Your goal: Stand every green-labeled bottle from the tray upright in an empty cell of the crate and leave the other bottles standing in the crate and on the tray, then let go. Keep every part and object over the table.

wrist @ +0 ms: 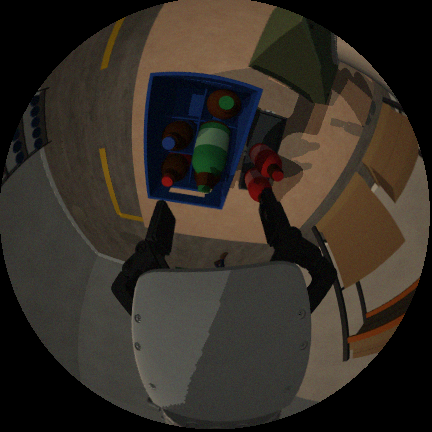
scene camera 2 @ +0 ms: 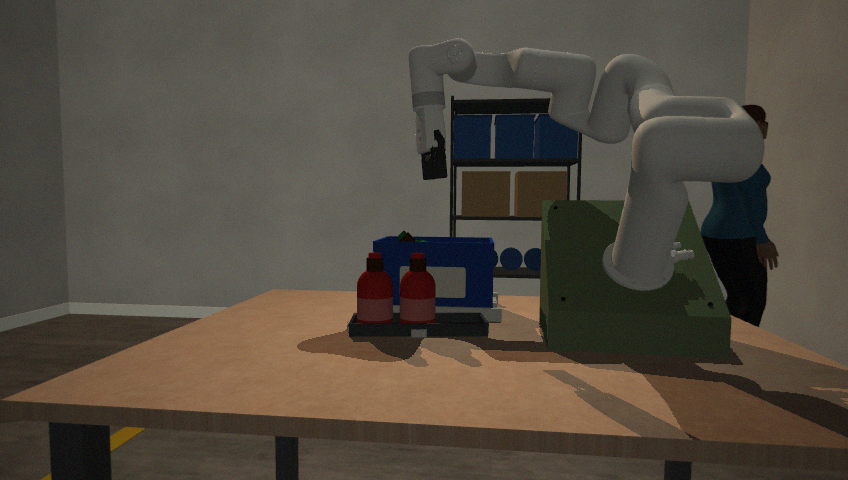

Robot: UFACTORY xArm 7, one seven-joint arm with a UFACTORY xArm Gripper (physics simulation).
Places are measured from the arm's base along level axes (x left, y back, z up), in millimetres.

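Pixels of known places: gripper, between the fingertips: (wrist: 213, 203) (scene camera 2: 434, 179); arm's base, origin of its link: (scene camera 2: 636, 265).
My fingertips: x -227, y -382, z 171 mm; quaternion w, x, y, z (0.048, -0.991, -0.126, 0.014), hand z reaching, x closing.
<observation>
For each thing: its top centre in the pictures, then the offset to it from my fingertips. Level surfaces: height alone.
- blue crate, centre of its top: (wrist: 190, 147) (scene camera 2: 436, 239) dy +5, dx -43, dz -144 mm
- brown green-capped bottle, centre of its top: (wrist: 225, 102) dy +93, dx +9, dz -156 mm
- blue-capped bottle, centre of its top: (wrist: 167, 143) dy +8, dx -89, dz -156 mm
- red-capped bottle, centre of its top: (wrist: 166, 181) dy -81, dx -98, dz -156 mm
- black tray, centre of its top: (scene camera 2: 418, 317) (wrist: 261, 154) dy -34, dx +154, dz -293 mm
- wooden table, height of its surface: dz -319 mm
A green bottle (scene camera 2: 407, 236) (wrist: 210, 155) with a pale green label lies tilted over the right-hand cells inside the blue crate (scene camera 2: 437, 254) (wrist: 148, 150), its neck toward the crate's near end in the wrist view. A brown green-capped bottle (wrist: 226, 103), a blue-capped bottle (wrist: 177, 133) and a red-capped bottle (wrist: 175, 166) stand in other cells. The upper left cell looks empty. What is under the green bottle is hidden. Two red bottles (scene camera 2: 374, 291) (scene camera 2: 417, 291) (wrist: 265, 159) (wrist: 257, 184) stand on the black tray (scene camera 2: 458, 328) (wrist: 267, 131). My gripper (scene camera 2: 434, 177) (wrist: 213, 203) is open and empty, high above the crate.
A green sloped pedestal (scene camera 2: 589, 261) (wrist: 300, 55) carries the arm, to the right of the crate and tray in the scene view. The tray sits close beside the crate's long side. A shelf rack (scene camera 2: 499, 161) and a person (scene camera 2: 737, 208) are behind the wooden table (scene camera 2: 238, 368).
</observation>
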